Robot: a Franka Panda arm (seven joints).
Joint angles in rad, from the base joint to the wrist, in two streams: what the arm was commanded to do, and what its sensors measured. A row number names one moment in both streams.
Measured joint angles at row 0: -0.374 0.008 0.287 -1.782 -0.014 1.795 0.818
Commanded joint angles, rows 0 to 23: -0.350 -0.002 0.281 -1.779 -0.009 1.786 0.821; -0.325 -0.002 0.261 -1.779 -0.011 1.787 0.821; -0.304 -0.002 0.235 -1.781 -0.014 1.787 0.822; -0.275 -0.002 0.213 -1.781 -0.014 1.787 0.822; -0.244 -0.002 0.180 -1.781 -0.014 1.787 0.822; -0.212 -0.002 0.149 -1.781 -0.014 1.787 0.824; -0.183 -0.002 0.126 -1.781 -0.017 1.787 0.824; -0.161 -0.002 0.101 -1.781 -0.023 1.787 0.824; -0.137 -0.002 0.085 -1.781 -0.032 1.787 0.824; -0.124 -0.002 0.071 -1.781 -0.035 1.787 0.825; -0.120 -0.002 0.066 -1.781 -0.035 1.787 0.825; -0.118 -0.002 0.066 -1.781 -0.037 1.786 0.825; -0.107 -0.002 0.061 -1.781 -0.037 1.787 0.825; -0.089 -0.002 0.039 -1.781 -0.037 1.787 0.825; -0.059 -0.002 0.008 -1.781 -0.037 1.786 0.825; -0.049 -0.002 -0.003 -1.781 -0.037 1.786 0.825; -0.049 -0.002 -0.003 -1.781 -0.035 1.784 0.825; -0.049 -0.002 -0.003 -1.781 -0.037 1.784 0.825; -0.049 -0.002 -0.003 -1.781 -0.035 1.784 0.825; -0.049 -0.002 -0.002 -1.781 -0.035 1.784 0.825; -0.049 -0.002 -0.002 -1.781 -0.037 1.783 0.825; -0.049 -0.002 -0.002 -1.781 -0.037 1.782 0.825; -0.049 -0.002 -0.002 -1.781 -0.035 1.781 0.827; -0.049 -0.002 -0.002 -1.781 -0.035 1.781 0.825
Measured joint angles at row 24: -0.063 0.009 0.008 -1.782 -0.019 1.794 0.819
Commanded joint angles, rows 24 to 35: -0.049 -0.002 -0.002 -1.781 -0.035 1.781 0.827; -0.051 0.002 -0.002 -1.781 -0.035 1.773 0.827; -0.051 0.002 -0.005 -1.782 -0.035 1.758 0.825; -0.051 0.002 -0.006 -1.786 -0.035 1.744 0.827; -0.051 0.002 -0.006 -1.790 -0.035 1.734 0.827; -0.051 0.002 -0.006 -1.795 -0.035 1.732 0.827; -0.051 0.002 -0.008 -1.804 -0.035 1.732 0.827; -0.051 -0.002 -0.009 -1.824 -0.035 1.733 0.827; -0.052 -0.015 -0.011 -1.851 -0.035 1.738 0.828; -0.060 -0.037 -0.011 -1.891 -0.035 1.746 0.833; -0.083 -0.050 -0.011 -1.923 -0.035 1.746 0.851; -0.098 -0.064 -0.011 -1.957 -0.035 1.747 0.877
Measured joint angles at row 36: -0.066 0.004 -0.005 -1.844 -0.019 1.740 0.826
